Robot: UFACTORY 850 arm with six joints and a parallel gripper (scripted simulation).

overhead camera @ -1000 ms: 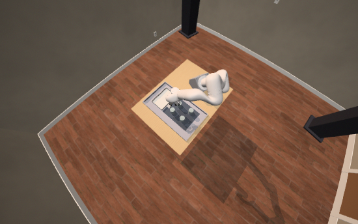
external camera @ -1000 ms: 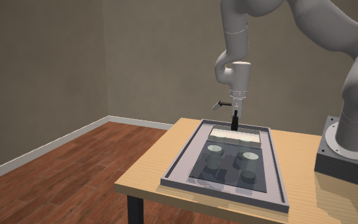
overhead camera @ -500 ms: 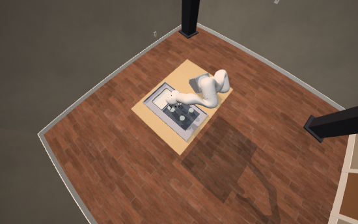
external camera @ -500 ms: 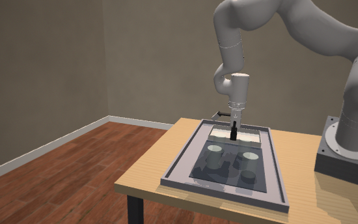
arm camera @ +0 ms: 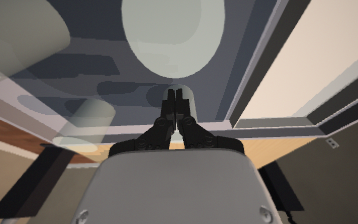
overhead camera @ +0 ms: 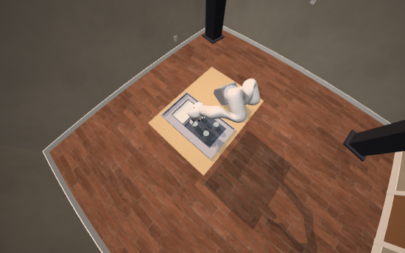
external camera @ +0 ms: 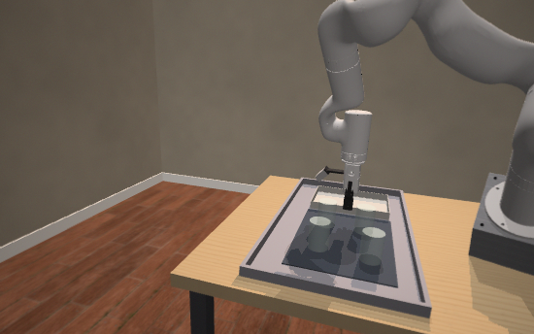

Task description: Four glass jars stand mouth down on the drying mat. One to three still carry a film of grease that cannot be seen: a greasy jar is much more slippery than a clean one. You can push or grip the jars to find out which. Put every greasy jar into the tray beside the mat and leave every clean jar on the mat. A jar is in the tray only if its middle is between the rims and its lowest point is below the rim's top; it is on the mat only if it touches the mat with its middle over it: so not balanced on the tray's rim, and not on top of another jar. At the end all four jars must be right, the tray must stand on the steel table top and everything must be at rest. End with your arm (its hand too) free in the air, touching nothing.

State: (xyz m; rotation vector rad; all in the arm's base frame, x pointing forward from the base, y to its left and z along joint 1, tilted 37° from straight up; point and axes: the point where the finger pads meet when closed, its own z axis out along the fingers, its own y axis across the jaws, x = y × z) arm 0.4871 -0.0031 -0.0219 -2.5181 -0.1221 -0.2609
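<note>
The dark drying mat is 9 cm below my hand, 8 cm to the left of it and 1 cm behind it. The rest, counted from my hand: cream tray: 23 cm to the right, 9 cm below, 3 cm ahead.
</note>
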